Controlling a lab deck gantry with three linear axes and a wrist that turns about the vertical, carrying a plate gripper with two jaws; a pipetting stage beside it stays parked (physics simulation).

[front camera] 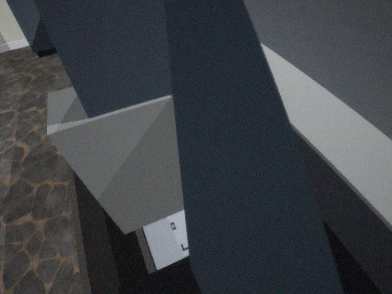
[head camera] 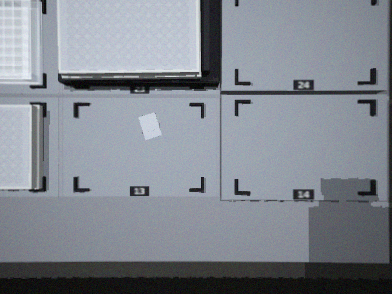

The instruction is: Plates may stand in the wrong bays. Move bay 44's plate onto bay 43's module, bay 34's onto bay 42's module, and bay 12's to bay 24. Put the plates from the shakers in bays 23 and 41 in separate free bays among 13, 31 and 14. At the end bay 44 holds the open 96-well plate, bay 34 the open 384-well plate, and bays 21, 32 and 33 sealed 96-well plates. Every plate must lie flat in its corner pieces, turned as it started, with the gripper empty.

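Frame: origin at the robot's base, x right, y ahead, z up, level; centimetres.
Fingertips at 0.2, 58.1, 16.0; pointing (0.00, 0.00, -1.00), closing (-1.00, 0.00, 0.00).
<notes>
A point is followed by its place in that frame, as x, y, z.
My gripper's jaws do not show in either view, so I cannot see whether they hold anything. In the head view a pale plate with round wells (head camera: 130, 37) {-14.0, 39.3, 3.7} sits on the dark shaker (head camera: 212, 55) {-13.1, 46.7, 1.9} in bay 23. Bay 13 (head camera: 110, 165) {-2.4, 36.2, 0.0}, bay 14 (head camera: 300, 150) {-4.0, 55.3, 1.5} and the visible part of bay 24 (head camera: 300, 40) {-14.7, 55.3, 1.5} show corner pieces and no plate. The plate in bay 12 (head camera: 14, 147) {-4.2, 27.4, 1.4} is cut off at the left edge. Above it, part of a plate with a square grid (head camera: 15, 42) {-14.5, 27.4, 1.3} shows.
In the front view a dark blue column (front camera: 235, 150) and a light grey block (front camera: 130, 170) {4.0, 47.9, 40.1} hide most of the deck. A bit of deck (front camera: 162, 245) {4.5, 42.7, 0.0} with dark marks shows below the block. A small pale patch (head camera: 150, 126) {-6.5, 40.3, 0.1} lies in bay 13. A shadow falls across bay 14's near right corner.
</notes>
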